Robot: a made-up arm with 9 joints. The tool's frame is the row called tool.
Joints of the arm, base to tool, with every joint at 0 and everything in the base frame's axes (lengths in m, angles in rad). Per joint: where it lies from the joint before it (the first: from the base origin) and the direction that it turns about. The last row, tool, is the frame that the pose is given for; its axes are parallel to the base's.
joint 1: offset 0 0 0.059 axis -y
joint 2: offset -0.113 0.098 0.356 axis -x
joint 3: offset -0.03 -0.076 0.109 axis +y
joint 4: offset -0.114 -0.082 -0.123 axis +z
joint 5: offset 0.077 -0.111 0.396 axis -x
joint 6: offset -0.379 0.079 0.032 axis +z
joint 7: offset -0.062 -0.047 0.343 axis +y
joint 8: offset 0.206 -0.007 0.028 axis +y
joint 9: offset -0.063 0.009 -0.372 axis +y
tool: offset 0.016 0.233 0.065
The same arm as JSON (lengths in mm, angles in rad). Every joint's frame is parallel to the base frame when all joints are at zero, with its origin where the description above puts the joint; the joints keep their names.
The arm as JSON. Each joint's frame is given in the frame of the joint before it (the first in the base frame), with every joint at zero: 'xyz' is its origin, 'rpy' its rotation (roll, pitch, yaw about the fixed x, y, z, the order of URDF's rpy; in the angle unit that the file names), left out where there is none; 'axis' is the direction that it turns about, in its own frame. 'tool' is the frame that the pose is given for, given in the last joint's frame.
{"units": {"length": "mm", "angle": "rad"}, "joints": [{"name": "joint 1", "type": "revolute", "origin": {"xyz": [0.0, 0.0, 59.0]}, "axis": [0.0, -1.0, 0.0]}, {"name": "joint 2", "type": "revolute", "origin": {"xyz": [-113.0, 98.0, 356.0]}, "axis": [-1.0, 0.0, 0.0]}, {"name": "joint 3", "type": "revolute", "origin": {"xyz": [-30.0, -76.0, 109.0]}, "axis": [0.0, 1.0, 0.0]}, {"name": "joint 4", "type": "revolute", "origin": {"xyz": [-114.0, -82.0, -123.0]}, "axis": [0.0, 0.0, 1.0]}, {"name": "joint 5", "type": "revolute", "origin": {"xyz": [77.0, -111.0, 396.0]}, "axis": [-1.0, 0.0, 0.0]}, {"name": "joint 6", "type": "revolute", "origin": {"xyz": [-379.0, 79.0, 32.0]}, "axis": [0.0, 0.0, 1.0]}, {"name": "joint 7", "type": "revolute", "origin": {"xyz": [-62.0, -47.0, 343.0]}, "axis": [0.0, 1.0, 0.0]}, {"name": "joint 8", "type": "revolute", "origin": {"xyz": [206.0, -7.0, 28.0]}, "axis": [0.0, 1.0, 0.0]}, {"name": "joint 9", "type": "revolute", "origin": {"xyz": [-63.0, 9.0, -372.0]}, "axis": [0.0, 1.0, 0.0]}], "tool": {"origin": {"xyz": [16.0, 233.0, 65.0]}}}
